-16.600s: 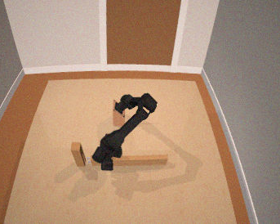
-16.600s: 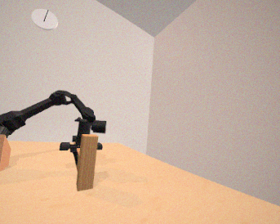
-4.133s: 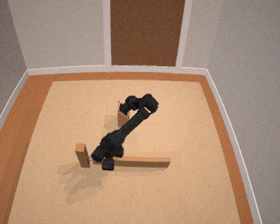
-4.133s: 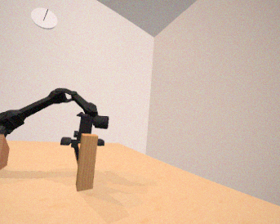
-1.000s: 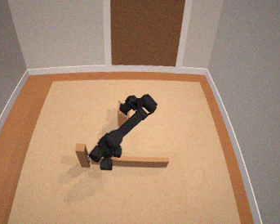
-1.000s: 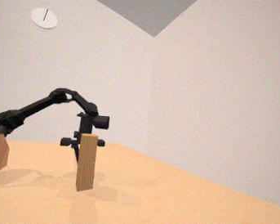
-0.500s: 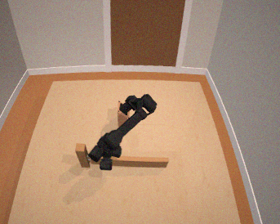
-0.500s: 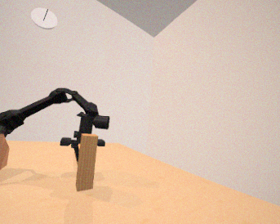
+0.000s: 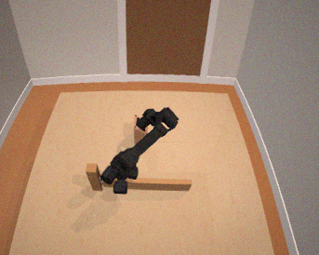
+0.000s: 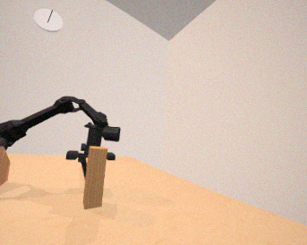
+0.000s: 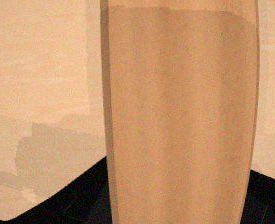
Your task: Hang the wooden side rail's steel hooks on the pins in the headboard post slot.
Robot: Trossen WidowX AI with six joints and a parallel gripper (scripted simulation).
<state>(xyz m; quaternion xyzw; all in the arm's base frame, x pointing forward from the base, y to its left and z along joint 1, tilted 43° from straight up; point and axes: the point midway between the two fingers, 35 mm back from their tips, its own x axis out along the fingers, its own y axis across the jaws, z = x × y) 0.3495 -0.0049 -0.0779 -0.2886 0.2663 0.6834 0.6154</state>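
My gripper tip is now 13 cm to the left of the headboard post, 4 cm below it and 1 cm short of it.
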